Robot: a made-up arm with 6 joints. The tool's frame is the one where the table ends. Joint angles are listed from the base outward.
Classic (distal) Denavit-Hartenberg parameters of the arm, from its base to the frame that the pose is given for. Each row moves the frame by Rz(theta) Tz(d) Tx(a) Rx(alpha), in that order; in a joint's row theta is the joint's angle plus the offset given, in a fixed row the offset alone. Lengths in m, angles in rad.
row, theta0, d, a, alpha
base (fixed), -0.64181, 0, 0.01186, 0
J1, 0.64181, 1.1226, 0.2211, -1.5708
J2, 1.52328, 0, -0.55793, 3.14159
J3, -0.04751, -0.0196, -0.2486, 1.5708
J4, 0, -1.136, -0.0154, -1.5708
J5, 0, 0.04, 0.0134, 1.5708
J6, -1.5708, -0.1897, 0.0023, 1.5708
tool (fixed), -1.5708, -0.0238, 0, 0
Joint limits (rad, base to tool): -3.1..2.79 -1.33..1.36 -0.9..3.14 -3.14..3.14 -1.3..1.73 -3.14..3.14
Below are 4 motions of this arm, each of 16 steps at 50 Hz.
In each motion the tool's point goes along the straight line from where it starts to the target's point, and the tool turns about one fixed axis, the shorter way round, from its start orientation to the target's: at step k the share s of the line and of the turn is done. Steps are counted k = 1, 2, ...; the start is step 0. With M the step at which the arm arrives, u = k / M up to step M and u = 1 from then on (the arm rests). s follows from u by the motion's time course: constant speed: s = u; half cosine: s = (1 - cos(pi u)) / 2; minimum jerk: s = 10 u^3 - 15 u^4 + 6 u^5.
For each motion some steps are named. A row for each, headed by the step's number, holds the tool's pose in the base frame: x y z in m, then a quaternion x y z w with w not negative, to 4 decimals.
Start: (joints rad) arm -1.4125 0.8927 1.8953 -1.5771 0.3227 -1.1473
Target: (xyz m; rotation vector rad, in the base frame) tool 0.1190 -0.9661 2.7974 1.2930 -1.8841 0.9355
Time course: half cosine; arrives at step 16
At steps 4, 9, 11, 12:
4: 0.1508 -1.1264 2.7415 0.5027 -0.7373 0.2769 0.3564
9: 0.1340 -1.0417 2.7710 0.4987 -0.7290 0.3199 0.3427
11: 0.1273 -1.0078 2.7828 0.4969 -0.7253 0.3369 0.3370
12: 0.1245 -0.9936 2.7878 0.4960 -0.7236 0.3440 0.3346

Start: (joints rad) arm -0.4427 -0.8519 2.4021 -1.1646 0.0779 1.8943
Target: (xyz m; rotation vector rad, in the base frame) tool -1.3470 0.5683 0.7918 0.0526 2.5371 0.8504
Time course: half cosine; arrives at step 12
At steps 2, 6, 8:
2: -1.3654 0.6135 1.1008 0.1387 0.9229 0.3319 0.1372
6: -1.3568 0.5925 0.9574 0.0834 0.9254 0.3223 0.1811
8: -1.3519 0.5804 0.8746 0.0513 0.9247 0.3160 0.2060

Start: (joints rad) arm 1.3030 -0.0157 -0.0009 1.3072 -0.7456 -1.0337
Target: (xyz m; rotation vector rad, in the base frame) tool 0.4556 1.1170 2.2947 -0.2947 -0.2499 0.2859
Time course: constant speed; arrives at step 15
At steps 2, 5, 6, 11, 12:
2: 0.4926 1.3221 1.9789 -0.1767 0.0111 0.2732 0.9455
5: 0.4841 1.2748 2.0518 -0.1702 -0.0201 0.2435 0.9546
6: 0.4812 1.2590 2.0761 -0.1679 -0.0306 0.2335 0.9573
11: 0.4670 1.1801 2.1975 -0.1560 -0.0825 0.1829 0.9672
12: 0.4641 1.1643 2.2218 -0.1536 -0.0929 0.1726 0.9685

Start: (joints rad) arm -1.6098 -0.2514 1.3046 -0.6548 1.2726 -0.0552
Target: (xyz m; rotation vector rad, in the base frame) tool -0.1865 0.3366 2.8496 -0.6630 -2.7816 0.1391
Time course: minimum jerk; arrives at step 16
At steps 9, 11, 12, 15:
9: -0.1537 0.3211 2.8645 -0.3165 -0.9377 0.0102 0.1433
11: -0.1711 0.3293 2.8566 -0.2705 -0.9518 0.0304 0.1411
12: -0.1777 0.3324 2.8536 -0.2531 -0.9565 0.0379 0.1402
15: -0.1863 0.3365 2.8497 -0.2298 -0.9621 0.0479 0.1389

